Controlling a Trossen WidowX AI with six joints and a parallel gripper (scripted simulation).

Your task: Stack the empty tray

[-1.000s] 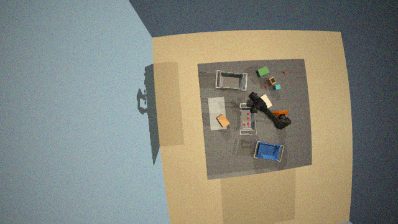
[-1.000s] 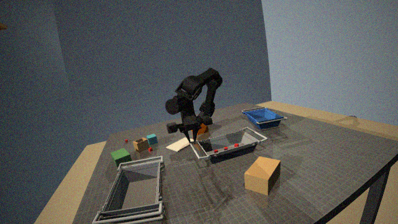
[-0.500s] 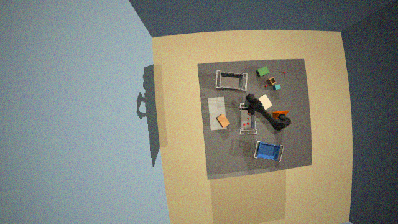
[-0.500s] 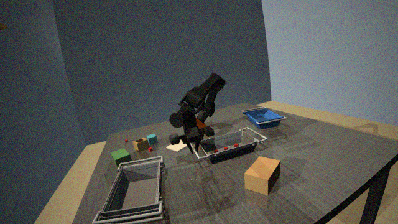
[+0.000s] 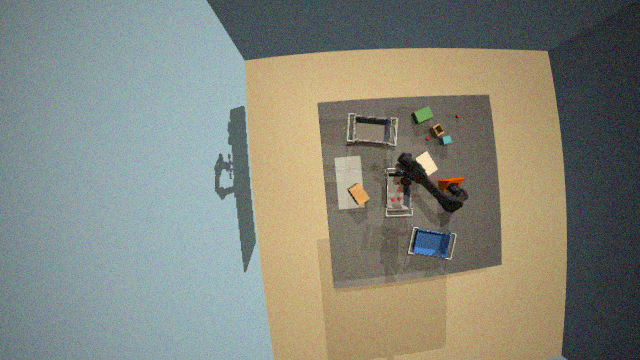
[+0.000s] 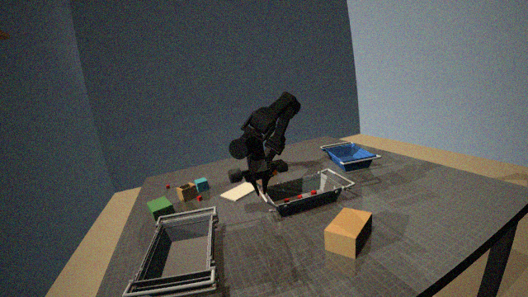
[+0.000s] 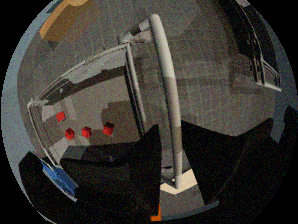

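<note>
Now: gripper tip 230 mm past the blue tray, 500 mm to the right of it and 20 mm above it. The rest, counted from my gripper tip: cream card: 230 mm behind, 40 mm to the right, 70 mm below; then cyan cube: 360 mm behind, 200 mm to the right, 50 mm below; then small brown box: 290 mm behind, 260 mm to the right, 50 mm below.
</note>
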